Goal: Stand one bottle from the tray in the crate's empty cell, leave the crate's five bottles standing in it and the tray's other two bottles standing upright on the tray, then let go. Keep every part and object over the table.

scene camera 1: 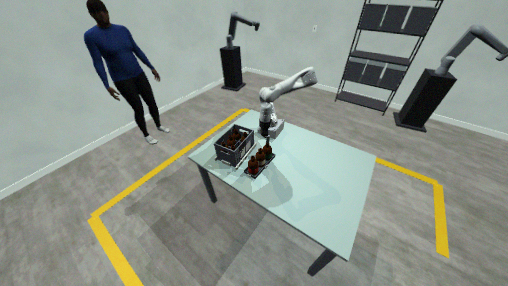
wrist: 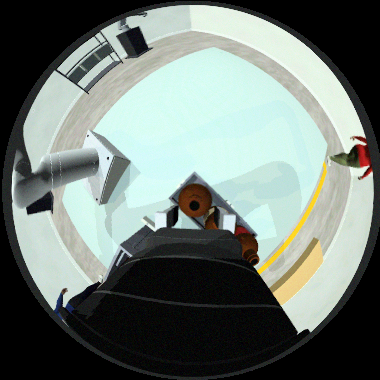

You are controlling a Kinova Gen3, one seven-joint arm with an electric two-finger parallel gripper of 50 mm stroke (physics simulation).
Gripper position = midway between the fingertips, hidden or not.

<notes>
In view: the gripper [wrist: 195, 213] and a brown bottle [wrist: 194, 199].
</notes>
